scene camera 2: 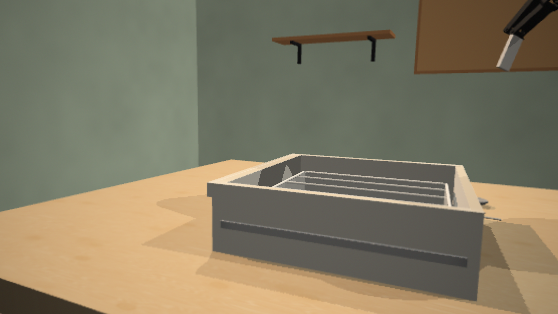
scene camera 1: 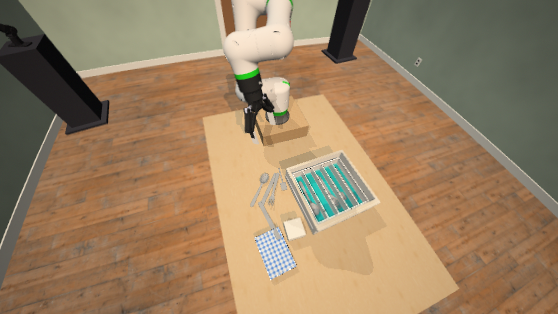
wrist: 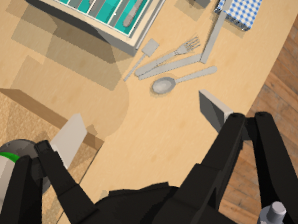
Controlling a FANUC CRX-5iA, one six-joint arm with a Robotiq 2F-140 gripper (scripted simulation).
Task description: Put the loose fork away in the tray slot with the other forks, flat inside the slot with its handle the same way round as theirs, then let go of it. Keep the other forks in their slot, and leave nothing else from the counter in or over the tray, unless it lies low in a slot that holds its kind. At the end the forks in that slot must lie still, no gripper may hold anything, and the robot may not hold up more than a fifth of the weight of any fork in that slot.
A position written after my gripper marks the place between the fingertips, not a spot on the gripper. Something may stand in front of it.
I see my gripper [scene camera 1: 264, 133].
My gripper also shows in the wrist view [wrist: 140, 112].
